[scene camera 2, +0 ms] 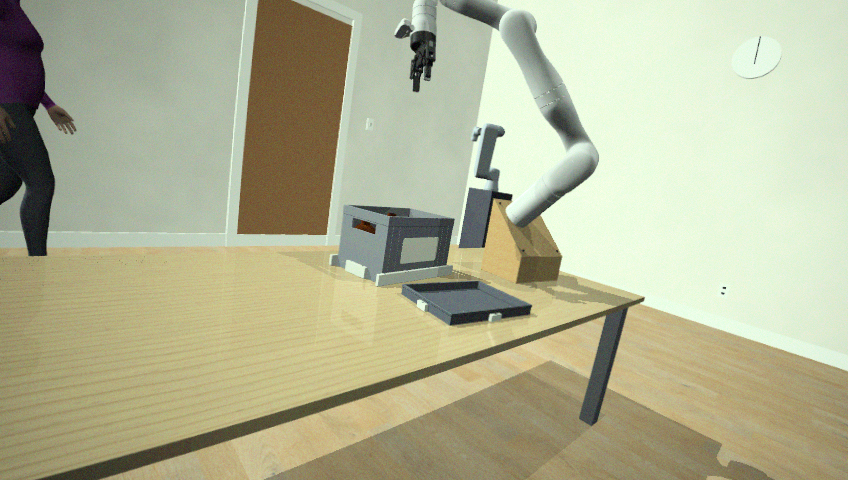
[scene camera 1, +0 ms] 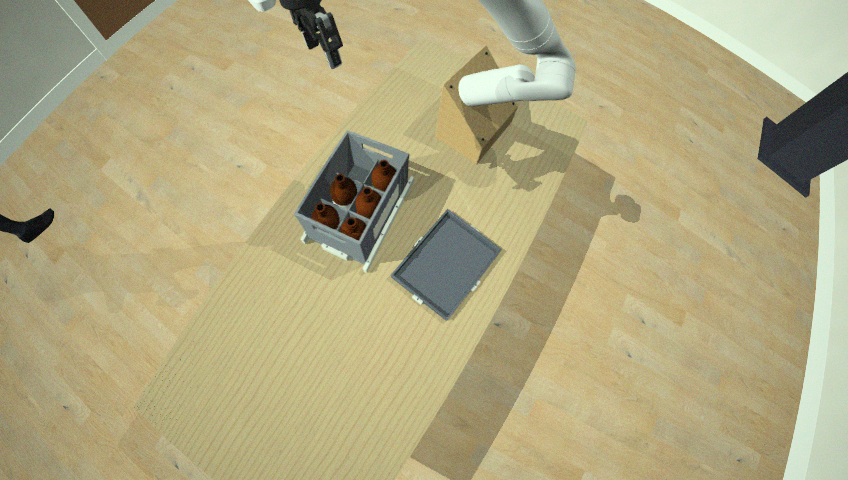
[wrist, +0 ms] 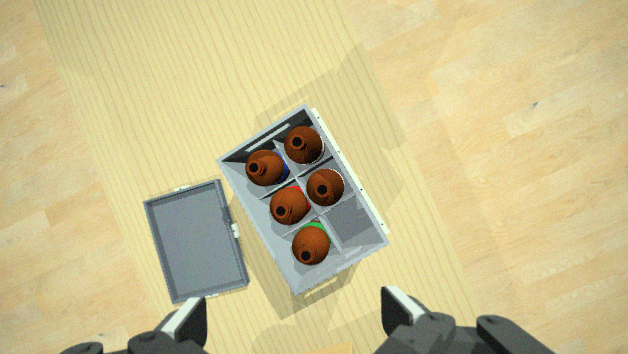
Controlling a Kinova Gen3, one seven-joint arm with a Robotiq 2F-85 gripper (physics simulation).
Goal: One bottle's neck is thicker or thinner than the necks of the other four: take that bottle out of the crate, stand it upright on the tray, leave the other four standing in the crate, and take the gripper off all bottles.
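Frame: origin at the arm's base, x ahead, y left, z up, level; millimetres.
Seen in the pictures: gripper, fingertip midpoint: (scene camera 2: 421,86) (scene camera 1: 324,56) (wrist: 295,311); arm's base at its link origin: (scene camera 2: 516,216) (scene camera 1: 470,90).
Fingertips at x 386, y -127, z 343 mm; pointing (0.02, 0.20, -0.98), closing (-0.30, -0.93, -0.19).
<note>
Offsets run from my fingertips to a thing's middle.
The grey crate @[dx +36, dy +46, dz -455 mm] (scene camera 1: 333,236) (scene camera 2: 363,255) (wrist: 260,240) holds five upright brown bottles in six compartments. In the wrist view they are a blue-labelled bottle @[dx +117, dy +107, dz -457 mm] (scene camera 1: 352,227) (wrist: 265,167), a red-labelled bottle @[dx +29, dy +87, dz -457 mm] (scene camera 1: 368,202) (wrist: 289,205), a green-labelled bottle @[dx -59, dy +71, dz -457 mm] (scene camera 1: 383,174) (wrist: 311,243), a white-edged bottle @[dx +133, dy +19, dz -457 mm] (scene camera 1: 324,215) (wrist: 304,145) at the top and another white-edged bottle @[dx +41, dy +6, dz -457 mm] (scene camera 1: 343,189) (wrist: 325,187) beside the red one. I cannot tell which neck differs. The compartment beside the green-labelled bottle is empty. The grey tray @[dx +18, dy +341, dz -530 mm] (scene camera 1: 419,297) (scene camera 2: 487,315) (wrist: 160,252) is empty. My gripper (scene camera 1: 323,54) (scene camera 2: 421,84) (wrist: 295,311) is open, high above the table and off all bottles.
White strips (scene camera 1: 387,226) (scene camera 2: 414,275) (wrist: 350,170) run along the crate's base. Small white blocks (scene camera 1: 475,286) (scene camera 2: 494,317) (wrist: 235,230) edge the tray. The wooden arm base (scene camera 1: 458,124) (scene camera 2: 538,268) stands behind them. A person (scene camera 2: 26,148) stands beyond the table.
</note>
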